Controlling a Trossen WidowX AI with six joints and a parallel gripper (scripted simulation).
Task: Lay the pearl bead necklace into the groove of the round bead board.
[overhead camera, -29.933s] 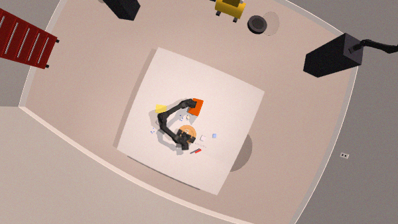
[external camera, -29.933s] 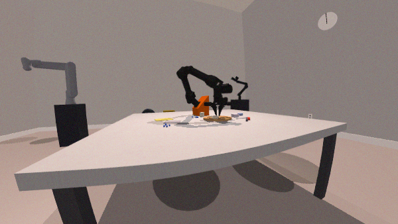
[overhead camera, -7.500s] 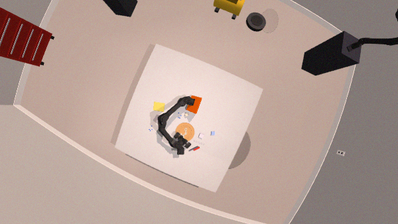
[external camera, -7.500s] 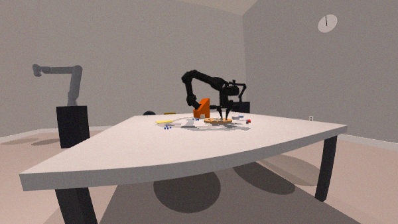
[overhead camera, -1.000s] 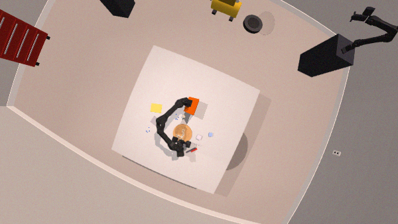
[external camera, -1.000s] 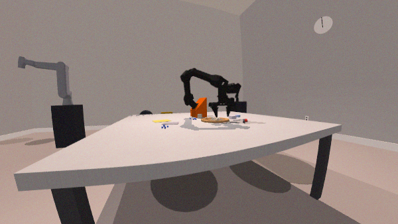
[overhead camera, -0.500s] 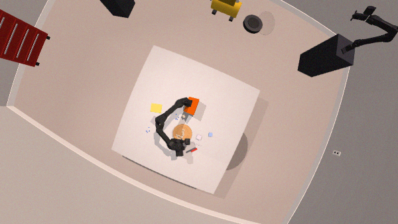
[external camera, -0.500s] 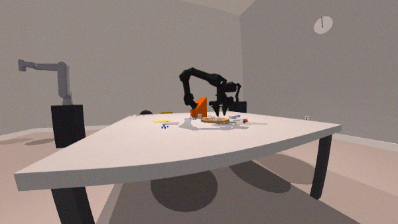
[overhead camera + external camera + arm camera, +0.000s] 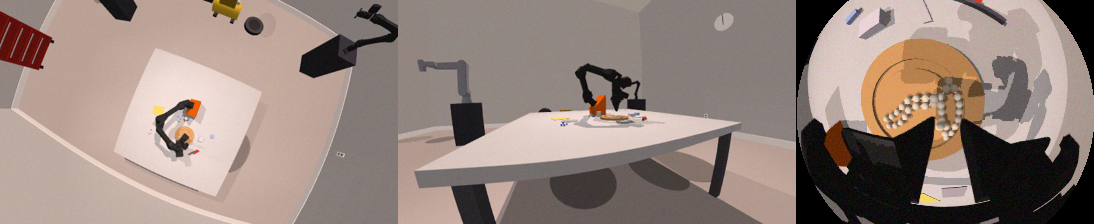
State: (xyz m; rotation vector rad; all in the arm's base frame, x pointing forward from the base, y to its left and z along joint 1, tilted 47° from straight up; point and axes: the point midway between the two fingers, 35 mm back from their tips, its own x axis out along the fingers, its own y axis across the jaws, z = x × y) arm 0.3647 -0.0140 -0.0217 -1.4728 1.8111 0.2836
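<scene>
My gripper tip is now 40 mm past the round tan bead board, 40 mm above it and 10 mm to the right of it. Also, from my gripper tip: tool (160 mm to the left, 100 mm ahead, 50 mm below); then white square (190 mm to the left, 60 mm behind, 40 mm below); then pale blue cube (290 mm to the left, 120 mm behind, 40 mm below).
</scene>
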